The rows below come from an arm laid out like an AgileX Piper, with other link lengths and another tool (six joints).
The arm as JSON. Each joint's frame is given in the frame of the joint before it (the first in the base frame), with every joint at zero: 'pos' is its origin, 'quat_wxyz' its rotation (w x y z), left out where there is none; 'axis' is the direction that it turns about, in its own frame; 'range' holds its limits. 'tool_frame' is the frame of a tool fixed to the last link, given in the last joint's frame.
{
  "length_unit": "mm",
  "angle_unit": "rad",
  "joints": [
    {
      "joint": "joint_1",
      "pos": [
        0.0,
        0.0,
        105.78
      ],
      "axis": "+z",
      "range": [
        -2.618,
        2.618
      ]
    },
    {
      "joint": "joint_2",
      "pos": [
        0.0,
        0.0,
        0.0
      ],
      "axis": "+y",
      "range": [
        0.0,
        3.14
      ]
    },
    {
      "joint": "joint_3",
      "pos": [
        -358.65,
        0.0,
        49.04
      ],
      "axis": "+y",
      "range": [
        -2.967,
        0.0
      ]
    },
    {
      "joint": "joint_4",
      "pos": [
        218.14,
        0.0,
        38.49
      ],
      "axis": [
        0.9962,
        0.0,
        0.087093
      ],
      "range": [
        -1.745,
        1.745
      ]
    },
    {
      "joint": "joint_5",
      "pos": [
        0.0,
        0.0,
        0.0
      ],
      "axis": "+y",
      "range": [
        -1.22,
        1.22
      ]
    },
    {
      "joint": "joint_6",
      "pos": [
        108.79,
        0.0,
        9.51
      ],
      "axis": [
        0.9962,
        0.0,
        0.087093
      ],
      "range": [
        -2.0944,
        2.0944
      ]
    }
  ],
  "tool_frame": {
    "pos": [
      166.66,
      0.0,
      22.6
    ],
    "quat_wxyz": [
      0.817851,
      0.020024,
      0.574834,
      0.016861
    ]
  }
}
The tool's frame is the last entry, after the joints.
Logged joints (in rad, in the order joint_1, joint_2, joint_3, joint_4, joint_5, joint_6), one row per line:
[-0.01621 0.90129 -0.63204 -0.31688 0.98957 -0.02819]
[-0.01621 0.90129 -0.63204 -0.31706 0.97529 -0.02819]
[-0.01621 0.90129 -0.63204 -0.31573 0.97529 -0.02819]
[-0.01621 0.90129 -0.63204 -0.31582 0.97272 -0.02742]
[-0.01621 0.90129 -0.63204 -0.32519 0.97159 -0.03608]
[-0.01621 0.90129 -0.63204 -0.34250 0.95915 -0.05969]
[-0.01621 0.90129 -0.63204 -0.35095 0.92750 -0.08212]
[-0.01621 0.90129 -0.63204 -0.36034 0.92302 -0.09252]
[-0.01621 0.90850 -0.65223 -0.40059 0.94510 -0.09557]
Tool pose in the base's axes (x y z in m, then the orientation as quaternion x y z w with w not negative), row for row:
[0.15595 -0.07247 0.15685 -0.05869 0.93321 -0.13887 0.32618]
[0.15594 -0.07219 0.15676 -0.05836 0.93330 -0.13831 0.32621]
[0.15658 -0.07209 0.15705 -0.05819 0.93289 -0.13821 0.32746]
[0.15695 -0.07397 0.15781 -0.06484 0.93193 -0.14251 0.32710]
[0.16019 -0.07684 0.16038 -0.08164 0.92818 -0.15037 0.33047]
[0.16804 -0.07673 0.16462 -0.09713 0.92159 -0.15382 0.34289]
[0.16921 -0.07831 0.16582 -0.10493 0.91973 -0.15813 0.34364]
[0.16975 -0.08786 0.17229 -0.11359 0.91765 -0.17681 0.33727]
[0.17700 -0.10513 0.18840 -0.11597 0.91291 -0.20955 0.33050]
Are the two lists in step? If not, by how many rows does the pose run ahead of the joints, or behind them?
The pose runs 1 row ahead of the joints: the pose in row i belongs to the joints in row i + 1.
